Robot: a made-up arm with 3 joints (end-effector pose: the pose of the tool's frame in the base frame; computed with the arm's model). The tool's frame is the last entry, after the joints.
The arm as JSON. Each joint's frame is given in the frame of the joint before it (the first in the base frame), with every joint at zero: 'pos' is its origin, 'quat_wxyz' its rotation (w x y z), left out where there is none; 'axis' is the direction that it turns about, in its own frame. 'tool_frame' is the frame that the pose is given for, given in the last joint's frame.
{
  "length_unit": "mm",
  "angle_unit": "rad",
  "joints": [
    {
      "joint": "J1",
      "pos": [
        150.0,
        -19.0,
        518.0
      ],
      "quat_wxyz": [
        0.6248,
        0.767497,
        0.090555,
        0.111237
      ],
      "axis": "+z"
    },
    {
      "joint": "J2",
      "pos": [
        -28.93,
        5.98,
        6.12
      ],
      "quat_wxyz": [
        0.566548,
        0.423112,
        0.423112,
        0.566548
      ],
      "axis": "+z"
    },
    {
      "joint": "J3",
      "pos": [
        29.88,
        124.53,
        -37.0
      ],
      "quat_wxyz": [
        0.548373,
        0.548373,
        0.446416,
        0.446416
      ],
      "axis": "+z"
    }
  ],
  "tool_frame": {
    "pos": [
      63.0,
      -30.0,
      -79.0
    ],
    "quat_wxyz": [
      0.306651,
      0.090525,
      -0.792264,
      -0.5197
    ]
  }
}
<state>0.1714 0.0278 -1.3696</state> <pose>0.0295 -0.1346 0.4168 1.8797 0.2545 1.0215</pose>
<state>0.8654 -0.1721 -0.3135</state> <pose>0.0934 -0.1814 0.3570 0.9716 0.7620 1.7839</pose>
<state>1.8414 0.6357 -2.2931</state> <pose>0.2611 0.0140 0.4524 -1.6161 1.4897 -1.7365</pose>
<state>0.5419 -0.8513 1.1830</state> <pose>0.0807 -0.2140 0.5540 0.3752 2.8004 0.8911</pose>
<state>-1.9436 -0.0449 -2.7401</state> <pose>0.1516 -0.1079 0.5978 0.6192 0.8200 -0.7926</pose>
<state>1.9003 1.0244 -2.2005</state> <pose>0.2578 0.0474 0.4723 -1.4213 1.0085 -1.8448</pose>
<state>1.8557 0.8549 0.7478</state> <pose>0.3584 -0.0624 0.4843 -1.3225 0.4341 2.0412</pose>
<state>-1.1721 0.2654 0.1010</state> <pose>0.0746 -0.2343 0.5736 -1.8468 -1.7974 -0.6292</pose>
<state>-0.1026 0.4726 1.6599</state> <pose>0.1421 -0.1393 0.3886 0.4412 -1.6734 -1.7570</pose>
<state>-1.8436 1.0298 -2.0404</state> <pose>0.0797 -0.0425 0.6421 1.6934 0.3934 -1.5363</pose>
